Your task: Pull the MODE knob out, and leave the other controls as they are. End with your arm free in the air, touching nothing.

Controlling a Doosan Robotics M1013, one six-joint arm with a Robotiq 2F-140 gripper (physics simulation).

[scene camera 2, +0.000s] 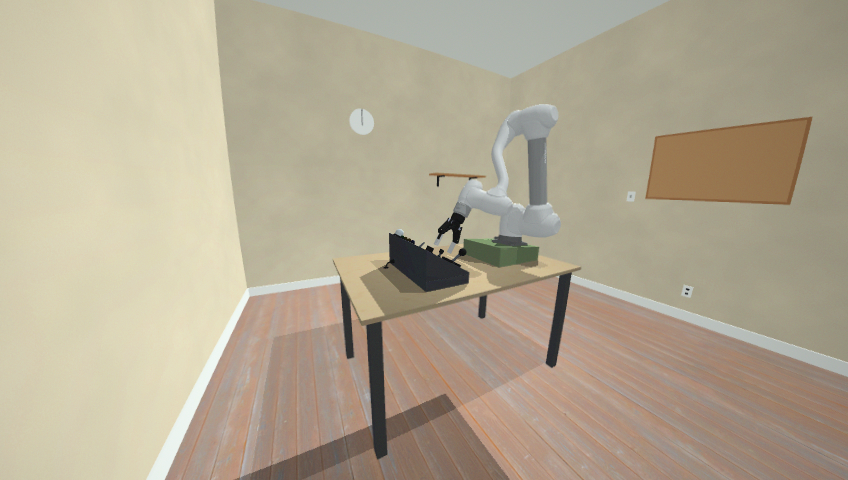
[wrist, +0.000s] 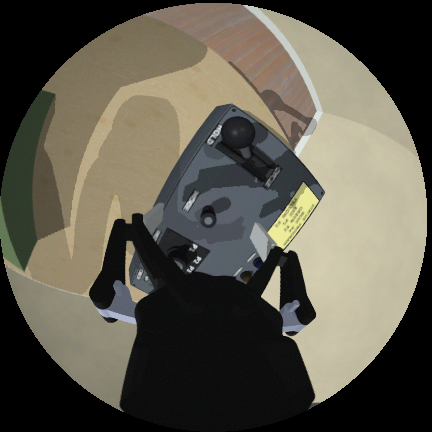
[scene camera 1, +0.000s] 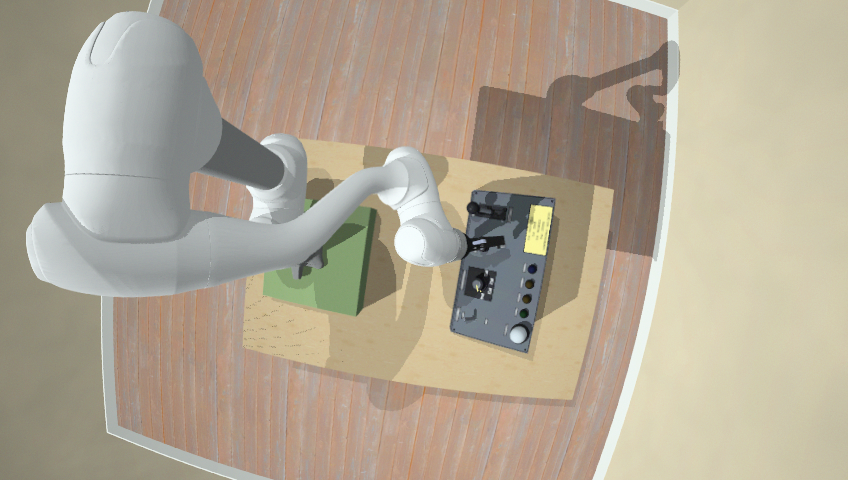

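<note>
The dark control panel (scene camera 1: 505, 264) (scene camera 2: 410, 262) (wrist: 240, 197) stands on the table. The MODE knob (wrist: 208, 217) is a small dark round knob with a grey top, beside its MODE label, in the wrist view. How far it stands out is hard to tell. In scene camera 1 my gripper covers it. My gripper (scene camera 1: 489, 242) (scene camera 2: 445, 244) (wrist: 208, 221) is open and empty, its fingertips above the panel on either side of the knob, apart from it in the wrist view. The ball-topped lever (scene camera 1: 473, 207) (scene camera 2: 462, 252) (wrist: 238, 131) leans toward the HOLD label.
The rotary selector (scene camera 1: 477, 283) (wrist: 177, 252) sits near one finger. A yellow label (scene camera 1: 538, 228) (wrist: 295, 215), several dark lamps and a white dome (scene camera 1: 518, 334) (scene camera 2: 399, 232) lie along the panel's far side. A green block (scene camera 1: 339, 288) (scene camera 2: 493, 252) carries the arm base.
</note>
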